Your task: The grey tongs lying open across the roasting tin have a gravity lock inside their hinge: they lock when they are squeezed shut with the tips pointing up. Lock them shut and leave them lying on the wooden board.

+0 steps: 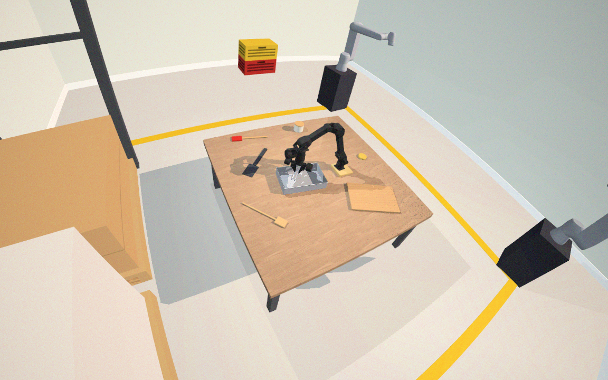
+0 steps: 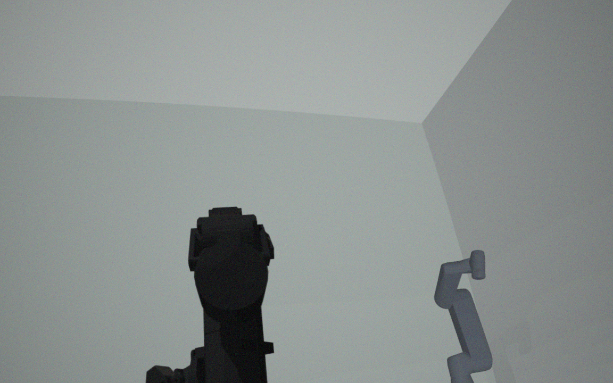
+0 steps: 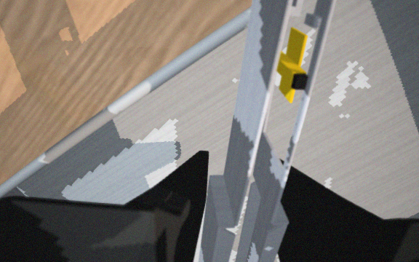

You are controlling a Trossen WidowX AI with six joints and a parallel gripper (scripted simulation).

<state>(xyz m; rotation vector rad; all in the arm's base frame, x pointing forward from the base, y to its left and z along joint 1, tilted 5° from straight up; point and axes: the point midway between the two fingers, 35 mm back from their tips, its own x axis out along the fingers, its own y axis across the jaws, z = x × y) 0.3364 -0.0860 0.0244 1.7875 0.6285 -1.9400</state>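
My gripper tip is 50 mm to the right of the grey roasting tin. Round my gripper tip: yellow piece (40 mm behind, 40 mm above, 20 mm to the right); toothed tong arm (20 mm ahead, 20 mm above, 10 mm to the left); black spatula (240 mm to the right, 190 mm ahead, 30 mm below).
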